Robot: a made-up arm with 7 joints.
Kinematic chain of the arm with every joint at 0, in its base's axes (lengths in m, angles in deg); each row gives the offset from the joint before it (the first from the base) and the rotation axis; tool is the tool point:
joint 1: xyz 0 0 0.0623 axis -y
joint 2: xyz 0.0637 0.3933 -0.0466 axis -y
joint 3: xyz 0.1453 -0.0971 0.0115 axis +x
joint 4: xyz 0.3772 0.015 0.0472 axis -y
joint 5: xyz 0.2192 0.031 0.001 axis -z
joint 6: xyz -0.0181 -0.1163 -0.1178 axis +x
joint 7: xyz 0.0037 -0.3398 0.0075 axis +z
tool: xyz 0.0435 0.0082 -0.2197
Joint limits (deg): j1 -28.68..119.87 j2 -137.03..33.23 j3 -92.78..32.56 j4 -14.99..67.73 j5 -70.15..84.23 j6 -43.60..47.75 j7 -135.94..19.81
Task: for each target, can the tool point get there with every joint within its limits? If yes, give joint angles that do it. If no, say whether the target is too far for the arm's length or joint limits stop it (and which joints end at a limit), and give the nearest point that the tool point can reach.
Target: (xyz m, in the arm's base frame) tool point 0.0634 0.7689 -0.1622
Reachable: no: joint limits stop it (at a limit: joint 2, joint 3, joint 4, joint 5, joint 7) | nearest point 0.0934 0.5528 -0.2686 | short by 0.243 m
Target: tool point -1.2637 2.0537 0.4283
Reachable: no: too far | nearest point -0.8467 0.9950 0.4246 | short by 1.138 m
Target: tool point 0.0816 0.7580 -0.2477
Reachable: no: joint limits stop it (at a limit: joint 2, joint 3, joint 4, joint 5, joint 7) | nearest point 0.1018 0.5795 -0.3243 | short by 0.195 m
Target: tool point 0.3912 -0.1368 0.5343
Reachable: yes | joints 91.75 -42.87 -5.02 39.33 30.37 -34.67 -66.16
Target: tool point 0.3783 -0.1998 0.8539
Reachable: yes | joints 77.78 -26.33 -66.97 0.76 -6.83 16.45 -109.08
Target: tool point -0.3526 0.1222 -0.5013
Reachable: yes | joints 0.10 -95.95 16.79 21.95 48.71 2.07 -14.97
